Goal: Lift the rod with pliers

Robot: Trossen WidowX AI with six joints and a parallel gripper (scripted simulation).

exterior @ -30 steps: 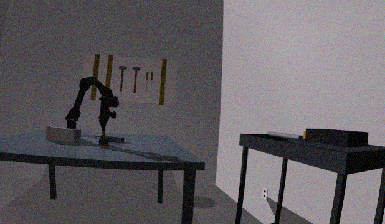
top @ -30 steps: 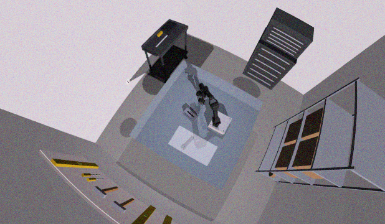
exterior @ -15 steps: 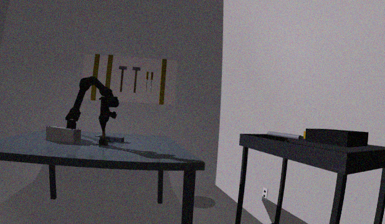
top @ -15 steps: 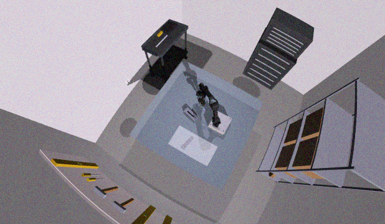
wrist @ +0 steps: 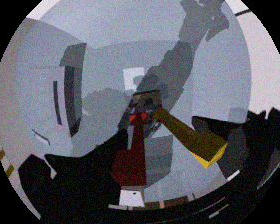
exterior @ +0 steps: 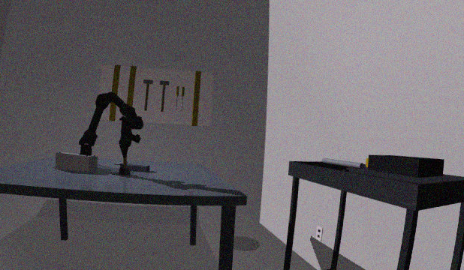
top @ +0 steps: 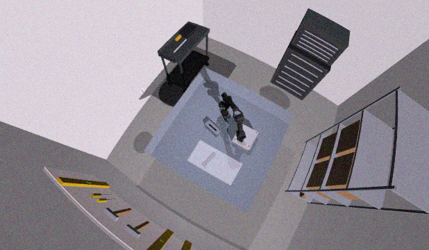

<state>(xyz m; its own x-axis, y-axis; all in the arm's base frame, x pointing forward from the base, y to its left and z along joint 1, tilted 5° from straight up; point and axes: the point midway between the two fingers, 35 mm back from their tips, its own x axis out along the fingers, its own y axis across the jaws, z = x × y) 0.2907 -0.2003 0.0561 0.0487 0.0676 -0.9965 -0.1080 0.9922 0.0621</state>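
Now: gripper tip 20 mm to the left of the yellow handle. Also, from my gripper tip: small dark holster (10 mm to the left, 90 mm below); grey channel block (30 mm ahead, 230 mm to the left, 80 mm below); grey strip (110 mm behind, 570 mm to the left, 100 mm below).
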